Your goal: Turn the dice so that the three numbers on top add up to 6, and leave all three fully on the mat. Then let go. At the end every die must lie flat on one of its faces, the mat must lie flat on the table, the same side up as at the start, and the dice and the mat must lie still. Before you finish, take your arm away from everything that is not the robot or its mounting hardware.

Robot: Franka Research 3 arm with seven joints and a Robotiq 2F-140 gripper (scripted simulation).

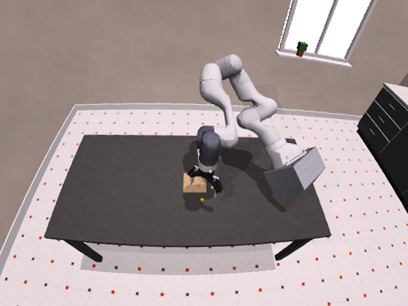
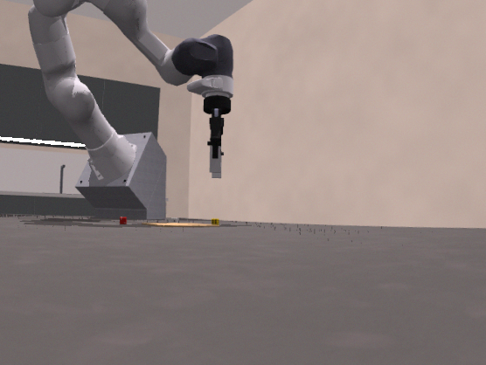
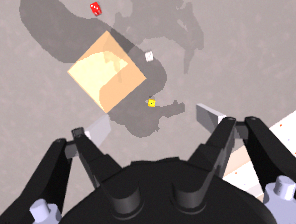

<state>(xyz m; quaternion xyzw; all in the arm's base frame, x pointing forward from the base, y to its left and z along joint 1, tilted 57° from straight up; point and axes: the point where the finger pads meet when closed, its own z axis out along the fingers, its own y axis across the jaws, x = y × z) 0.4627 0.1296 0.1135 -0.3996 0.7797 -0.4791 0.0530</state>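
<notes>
My gripper is now 13 cm above the yellow die. From my hand the other things lie so: tan mat 13 cm to the right, 14 cm below; then red die 11 cm behind, 22 cm to the right, 13 cm below; then white die 9 cm behind, 7 cm to the right, 13 cm below.
</notes>
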